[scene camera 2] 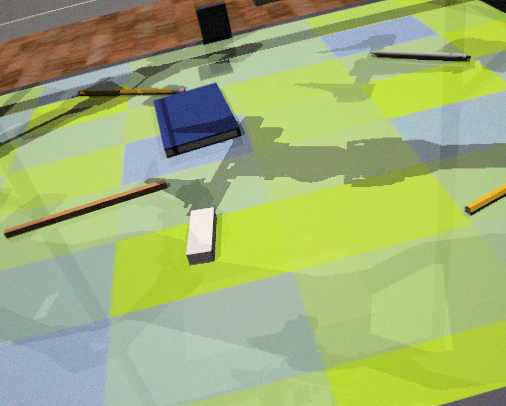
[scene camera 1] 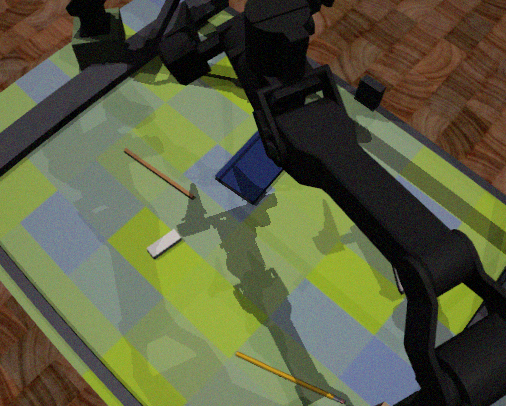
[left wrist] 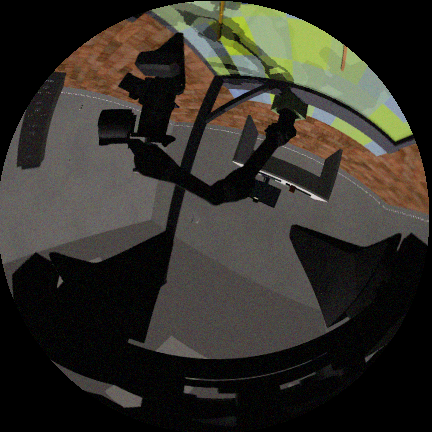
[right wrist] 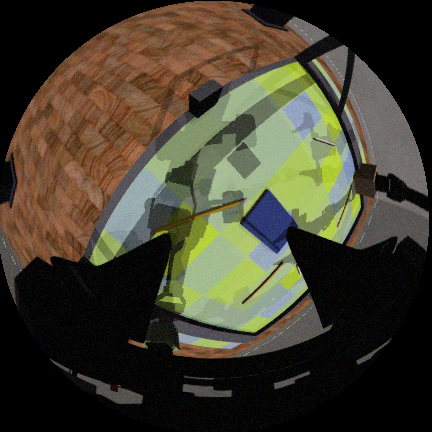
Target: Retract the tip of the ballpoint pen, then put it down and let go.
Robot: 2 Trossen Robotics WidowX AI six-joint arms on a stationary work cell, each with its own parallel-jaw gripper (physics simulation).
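Frame: origin at the left arm's base, x ahead, y down, z left, level; centimetres.
Seen in the pictures: left gripper, between the fingertips: [left wrist: 233, 233]; right gripper, between the fingertips: [left wrist: 180, 44] [right wrist: 230, 236]; left arm's base, origin of its link: [right wrist: 375, 181]; right arm's base, origin of its link: [scene camera 1: 95, 25] [left wrist: 287, 113] [right wrist: 158, 346].
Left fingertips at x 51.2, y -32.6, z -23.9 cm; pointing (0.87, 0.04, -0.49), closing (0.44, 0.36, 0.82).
Offsets run from my left fingertips to a thing's top centre.
The ballpoint pen @(dx -34.9, dy +42.1, dz -5.0 cm) [scene camera 1: 398, 281] [scene camera 2: 421, 55] [right wrist: 324, 141] is slim and light grey with dark ends. It lies flat on the checkered mat, at the upper right in scene camera 2. An arm hides most of it in scene camera 1. Its tip is too small to judge. My left gripper [left wrist: 233, 233] is open and empty; grey floor shows between its fingers, and the pen does not show in the left wrist view. My right gripper [right wrist: 230, 236] is open and empty, raised above the table and well apart from the pen.
A blue notebook @(dx -4.0, dy +41.9, dz -4.0 cm) [scene camera 1: 250, 170] [scene camera 2: 195, 112] [right wrist: 267, 217], a white block @(dx -2.1, dy +41.9, dz +19.2 cm) [scene camera 1: 164, 244] [scene camera 2: 201, 232] and a brown stick @(dx +9.3, dy +42.4, dz +9.4 cm) [scene camera 1: 159, 173] [scene camera 2: 87, 209] lie on the mat. One yellow pencil @(dx +4.4, dy +42.4, dz -18.1 cm) [scene camera 2: 130, 92] lies by the notebook, another pencil @(dx -33.4, dy +42.4, dz +22.9 cm) [scene camera 1: 290, 377] [scene camera 2: 487, 199] farther off. A black block @(dx -11.3, dy +37.3, dz -31.7 cm) [scene camera 1: 370, 92] [scene camera 2: 214, 23] stands at the edge.
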